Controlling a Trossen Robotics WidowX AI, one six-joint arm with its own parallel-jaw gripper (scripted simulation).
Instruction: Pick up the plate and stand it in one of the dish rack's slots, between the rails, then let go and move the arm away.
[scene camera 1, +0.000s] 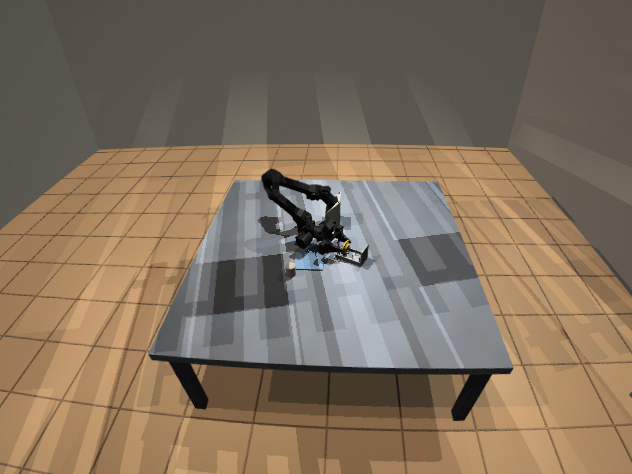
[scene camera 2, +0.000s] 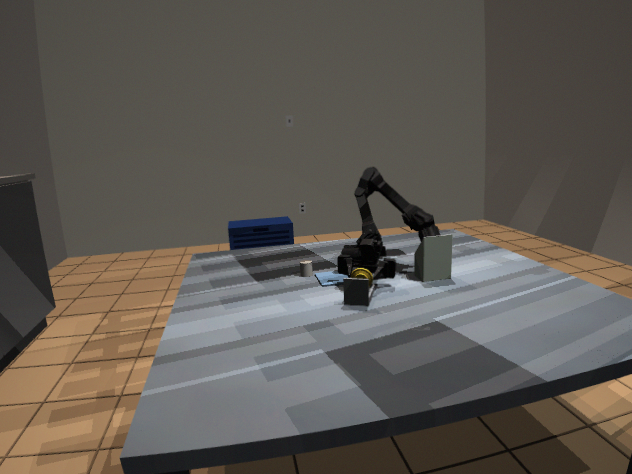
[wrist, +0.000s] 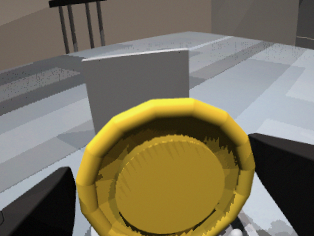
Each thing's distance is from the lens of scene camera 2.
my gripper (scene camera 2: 361, 277): 1.25 m
dish rack (scene camera 2: 356, 291): 1.17 m
